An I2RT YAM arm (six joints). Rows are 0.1 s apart.
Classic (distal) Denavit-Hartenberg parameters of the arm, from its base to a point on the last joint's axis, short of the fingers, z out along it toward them. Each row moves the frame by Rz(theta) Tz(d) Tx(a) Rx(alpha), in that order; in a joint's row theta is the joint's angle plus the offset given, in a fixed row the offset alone. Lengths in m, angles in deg.
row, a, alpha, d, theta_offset
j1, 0.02, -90, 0.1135, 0
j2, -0.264, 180, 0, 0
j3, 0.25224, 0, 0, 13.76
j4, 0.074, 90, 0, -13.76
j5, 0, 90, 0, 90
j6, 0, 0, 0.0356, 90
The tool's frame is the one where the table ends.
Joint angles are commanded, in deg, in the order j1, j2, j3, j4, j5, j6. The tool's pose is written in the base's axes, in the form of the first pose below.
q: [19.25 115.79 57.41 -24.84 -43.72 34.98]
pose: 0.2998 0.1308 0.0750 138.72 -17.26 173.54
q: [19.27 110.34 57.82 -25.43 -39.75 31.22]
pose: 0.3036 0.1303 0.1040 139.46 -8.37 175.52
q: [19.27 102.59 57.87 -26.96 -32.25 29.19]
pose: 0.3020 0.1257 0.1426 143.43 1.57 174.90
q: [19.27 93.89 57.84 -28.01 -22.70 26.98]
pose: 0.2957 0.1179 0.1851 148.53 13.44 173.78
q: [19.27 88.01 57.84 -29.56 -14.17 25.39]
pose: 0.2874 0.1097 0.2124 154.07 21.39 172.75
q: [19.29 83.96 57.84 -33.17 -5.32 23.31]
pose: 0.2769 0.1004 0.2279 162.17 25.94 173.30
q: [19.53 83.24 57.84 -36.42 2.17 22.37]
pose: 0.2716 0.0949 0.2282 170.41 26.71 174.33
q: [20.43 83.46 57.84 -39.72 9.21 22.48]
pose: 0.2666 0.0932 0.2248 178.40 26.18 175.56
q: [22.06 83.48 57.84 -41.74 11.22 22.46]
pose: 0.2609 0.0983 0.2233 -178.79 25.09 177.62
